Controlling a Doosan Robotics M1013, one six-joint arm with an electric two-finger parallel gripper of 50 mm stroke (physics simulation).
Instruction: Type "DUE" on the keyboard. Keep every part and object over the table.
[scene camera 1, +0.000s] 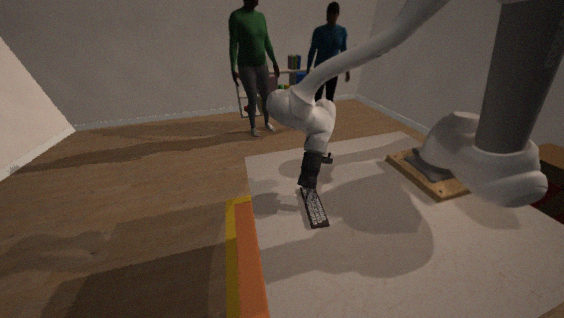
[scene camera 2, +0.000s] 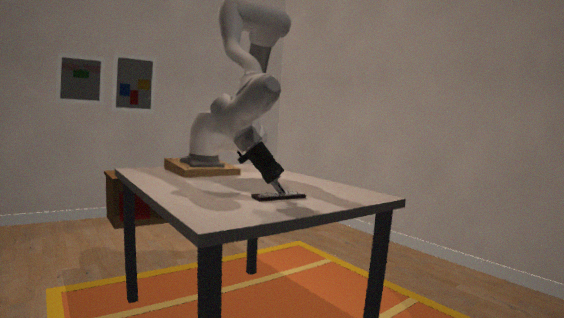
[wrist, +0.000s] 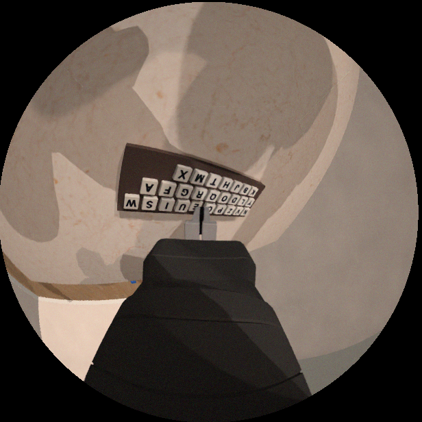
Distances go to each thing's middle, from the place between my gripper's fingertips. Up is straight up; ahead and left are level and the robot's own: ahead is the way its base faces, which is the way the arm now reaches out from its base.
I see the keyboard (wrist: 151, 180) 3 cm behind my hand and 1 cm below it.
